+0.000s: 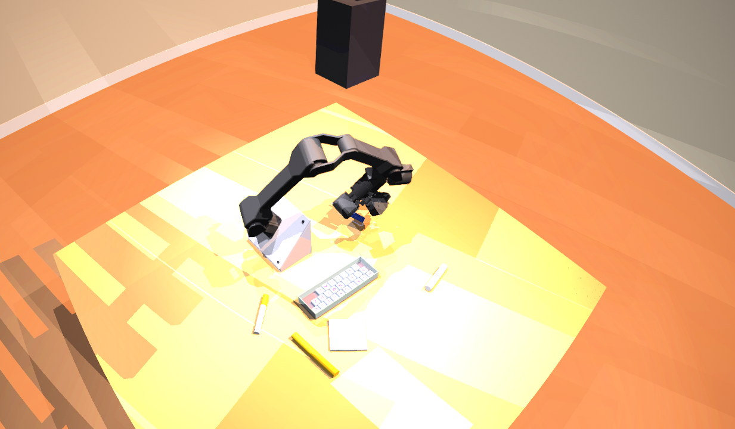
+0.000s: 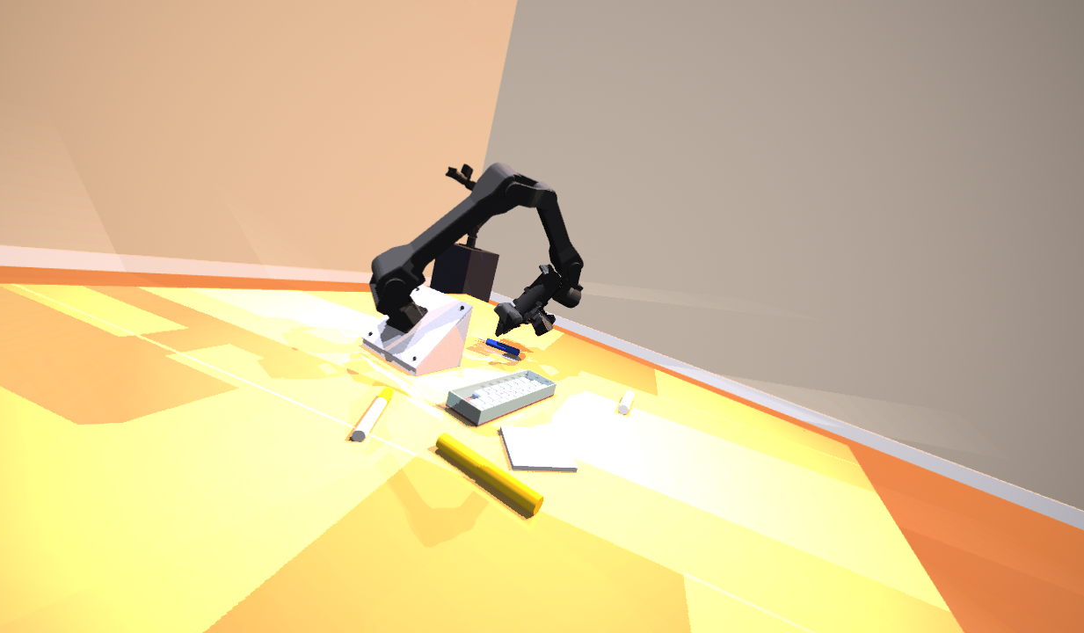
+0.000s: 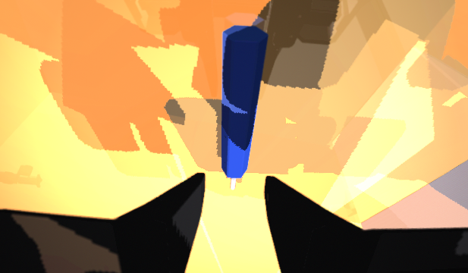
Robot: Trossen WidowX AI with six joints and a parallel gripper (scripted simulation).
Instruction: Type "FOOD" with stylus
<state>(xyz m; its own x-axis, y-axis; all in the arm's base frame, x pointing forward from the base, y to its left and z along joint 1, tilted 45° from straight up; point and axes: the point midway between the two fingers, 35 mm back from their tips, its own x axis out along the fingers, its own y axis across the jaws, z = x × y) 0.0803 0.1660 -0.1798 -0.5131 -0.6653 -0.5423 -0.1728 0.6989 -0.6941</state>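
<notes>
The blue stylus is 20 mm behind my gripper tip and 30 mm below it. Also, from my gripper tip: white cylinder 350 mm ahead, 30 mm below; then white pad 310 mm ahead, 300 mm to the right, 30 mm below; then white-and-yellow marker 110 mm ahead, 420 mm to the right, 30 mm below.
</notes>
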